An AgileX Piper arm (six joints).
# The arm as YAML. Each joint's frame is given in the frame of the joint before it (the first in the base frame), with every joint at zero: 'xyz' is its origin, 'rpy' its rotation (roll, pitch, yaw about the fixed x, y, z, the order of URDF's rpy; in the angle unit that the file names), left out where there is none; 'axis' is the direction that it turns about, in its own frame. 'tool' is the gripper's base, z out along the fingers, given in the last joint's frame.
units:
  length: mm
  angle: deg
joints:
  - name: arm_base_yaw
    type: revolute
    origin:
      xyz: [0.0, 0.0, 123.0]
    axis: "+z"
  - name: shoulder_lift
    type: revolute
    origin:
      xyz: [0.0, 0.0, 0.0]
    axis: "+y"
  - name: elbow
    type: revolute
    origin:
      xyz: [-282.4, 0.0, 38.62]
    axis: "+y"
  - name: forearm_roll
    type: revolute
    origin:
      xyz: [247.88, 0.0, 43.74]
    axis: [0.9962, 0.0, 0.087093]
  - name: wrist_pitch
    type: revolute
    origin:
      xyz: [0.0, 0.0, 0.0]
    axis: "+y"
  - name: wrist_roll
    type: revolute
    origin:
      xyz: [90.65, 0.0, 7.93]
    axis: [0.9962, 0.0, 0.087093]
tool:
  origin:
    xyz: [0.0, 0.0, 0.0]
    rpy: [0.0, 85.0, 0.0]
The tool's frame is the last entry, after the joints.
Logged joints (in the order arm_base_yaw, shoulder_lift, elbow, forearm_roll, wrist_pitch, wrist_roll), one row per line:
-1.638, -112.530, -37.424, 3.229, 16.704, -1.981
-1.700, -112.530, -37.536, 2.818, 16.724, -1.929
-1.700, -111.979, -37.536, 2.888, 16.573, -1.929
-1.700, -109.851, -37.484, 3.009, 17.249, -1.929
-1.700, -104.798, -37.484, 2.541, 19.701, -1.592
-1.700, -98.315, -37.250, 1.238, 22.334, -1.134
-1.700, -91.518, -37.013, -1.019, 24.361, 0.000
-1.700, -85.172, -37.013, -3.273, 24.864, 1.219
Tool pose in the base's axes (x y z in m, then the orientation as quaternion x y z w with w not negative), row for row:
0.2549, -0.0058, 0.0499, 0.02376, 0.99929, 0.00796, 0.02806
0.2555, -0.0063, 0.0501, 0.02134, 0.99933, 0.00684, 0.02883
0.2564, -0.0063, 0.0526, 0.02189, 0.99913, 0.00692, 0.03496
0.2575, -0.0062, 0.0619, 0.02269, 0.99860, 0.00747, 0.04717
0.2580, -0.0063, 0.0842, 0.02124, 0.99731, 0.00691, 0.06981
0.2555, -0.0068, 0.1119, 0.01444, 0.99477, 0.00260, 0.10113
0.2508, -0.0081, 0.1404, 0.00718, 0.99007, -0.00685, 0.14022
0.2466, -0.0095, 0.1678, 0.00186, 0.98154, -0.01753, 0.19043
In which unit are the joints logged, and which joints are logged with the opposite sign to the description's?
The joints are logged in degrees. Opposite sign: shoulder_lift.
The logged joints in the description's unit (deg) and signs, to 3 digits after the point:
-1.638, 112.530, -37.424, 3.229, 16.704, -1.981
-1.700, 112.530, -37.536, 2.818, 16.724, -1.929
-1.700, 111.979, -37.536, 2.888, 16.573, -1.929
-1.700, 109.851, -37.484, 3.009, 17.249, -1.929
-1.700, 104.798, -37.484, 2.541, 19.701, -1.592
-1.700, 98.315, -37.250, 1.238, 22.334, -1.134
-1.700, 91.518, -37.013, -1.019, 24.361, 0.000
-1.700, 85.172, -37.013, -3.273, 24.864, 1.219

